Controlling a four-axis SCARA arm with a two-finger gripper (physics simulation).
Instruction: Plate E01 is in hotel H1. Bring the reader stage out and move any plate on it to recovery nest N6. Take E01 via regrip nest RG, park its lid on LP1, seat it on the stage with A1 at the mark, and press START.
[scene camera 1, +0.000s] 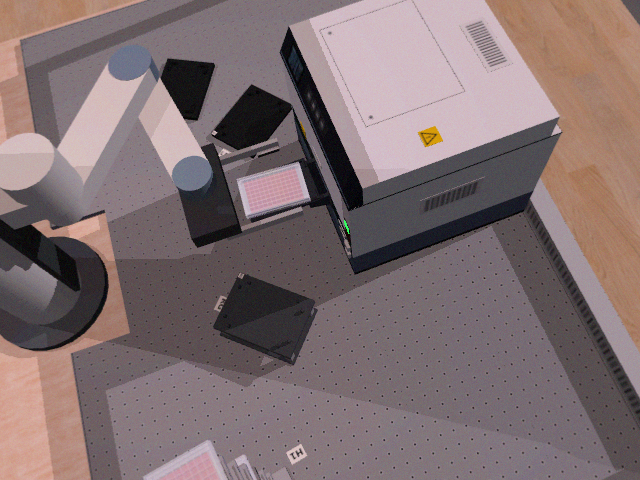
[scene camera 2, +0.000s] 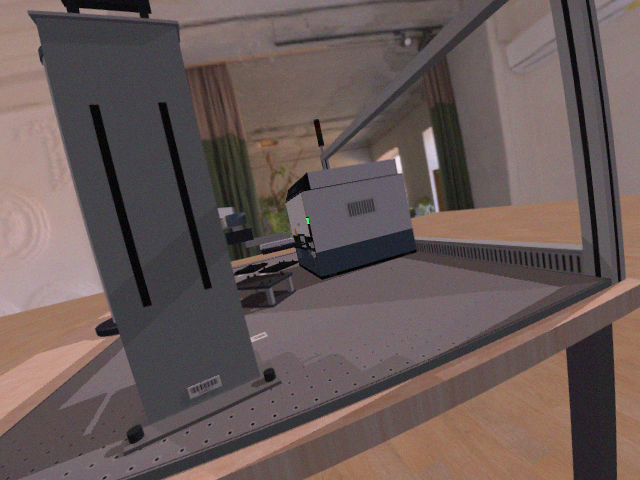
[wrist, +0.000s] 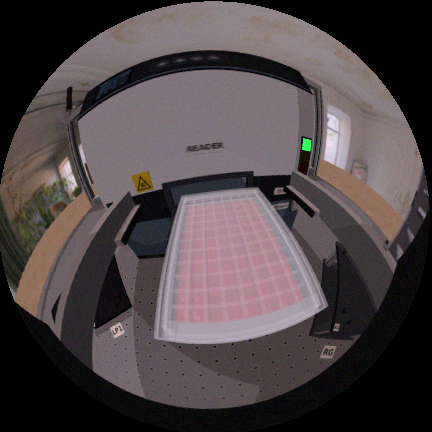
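Seen in the pictures: gripper, fingertip midpoint: (scene camera 1: 289, 175) (scene camera 2: 285, 234) (wrist: 214, 184); arm's base, link origin: (scene camera 1: 51, 293).
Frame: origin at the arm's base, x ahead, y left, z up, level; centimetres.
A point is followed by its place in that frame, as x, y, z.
A clear plate with a pink grid (scene camera 1: 273, 190) {51.9, -2.5, 15.9} (scene camera 2: 277, 245) (wrist: 235, 265) {49.4, -1.8, 15.9} lies level at the reader's open front, on the extended stage, which it largely hides. My gripper (scene camera 1: 289, 178) {55.8, -1.6, 17.6} (wrist: 214, 184) {55.8, -1.6, 17.6} is open, one finger on each side of the plate with a gap at both sides. The reader (scene camera 1: 423, 93) {80.0, -6.0, 36.3} (scene camera 2: 356, 217) {78.5, -18.7, 18.8} (wrist: 200, 115) {61.7, -1.3, 24.1} shows a green light. Regrip nest RG (scene camera 1: 266, 315) {42.9, -23.1, 7.3} (scene camera 2: 266, 280) {44.6, -25.8, 7.3} (wrist: 350, 305) {41.4, -17.7, 7.3} and the black nest LP1 (scene camera 1: 253, 116) {53.3, 25.6, 2.3} (wrist: 112, 295) {51.2, 20.1, 2.3} show no plate. Another pink plate (scene camera 1: 191, 467) {32.0, -50.6, 44.2} shows near the H1 label (scene camera 1: 296, 454) {40.2, -48.4, 1.3}; its name is unreadable.
A tall grey hotel tower (scene camera 2: 155, 206) {33.3, -64.5, 27.5} stands in the foreground of scene camera 2. Another black nest (scene camera 1: 193, 87) {42.0, 39.0, 2.5} lies beyond LP1, close to the arm. A frame post (scene camera 2: 589, 155) {100.3, -70.9, 22.8} rises at the table's corner. The arm's round base (scene camera 1: 56, 304) {3.8, -6.5, 7.3} stands at the left.
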